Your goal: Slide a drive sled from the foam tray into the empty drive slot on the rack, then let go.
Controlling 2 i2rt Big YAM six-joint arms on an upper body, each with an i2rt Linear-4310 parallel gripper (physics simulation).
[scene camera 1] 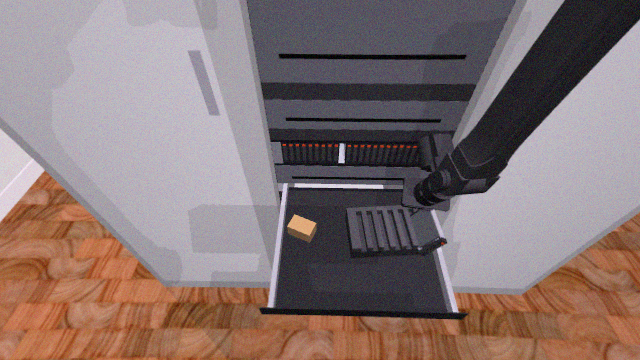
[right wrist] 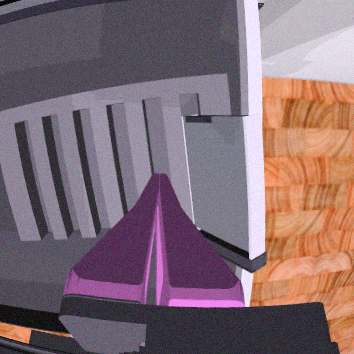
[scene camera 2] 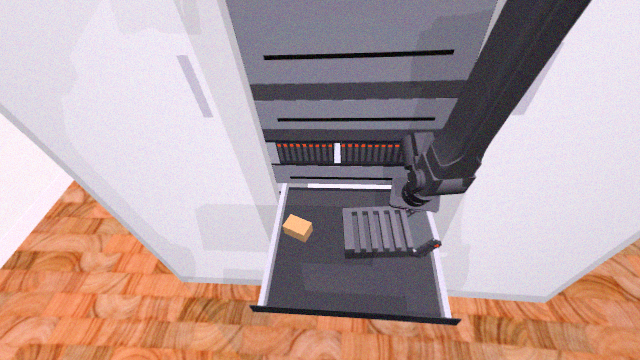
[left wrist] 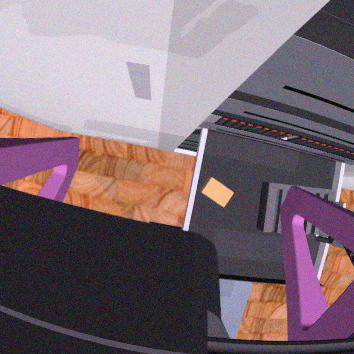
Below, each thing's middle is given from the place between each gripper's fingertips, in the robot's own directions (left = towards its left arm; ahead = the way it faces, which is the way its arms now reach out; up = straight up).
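Scene:
Foam tray (scene camera 2: pixel 369 232): 390 mm to the right of my left hand, 30 mm behind it and 610 mm below it. Drive sled (scene camera 2: pixel 422 227): 490 mm to the right of my left hand, 50 mm behind it and 570 mm below it.
Relative to the foam tray, my right hand is now 130 mm above it, 50 mm to the right of it and 10 mm past it. The drive sled is 90 mm below my right hand, 50 mm to the right of it and 30 mm behind it. By its middle, the foam tray is nearer to my right hand than to my left hand. By its middle, the drive sled is nearer to my right hand than to my left hand.

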